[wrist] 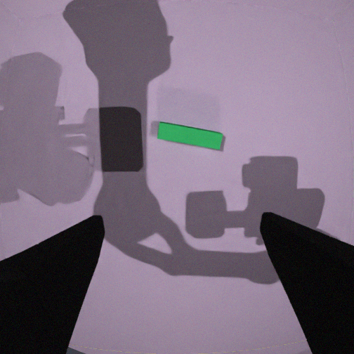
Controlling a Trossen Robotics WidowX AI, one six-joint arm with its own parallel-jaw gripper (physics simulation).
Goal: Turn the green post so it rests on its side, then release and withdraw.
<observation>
In view: my gripper (183,223) and a green post (168,131).
</observation>
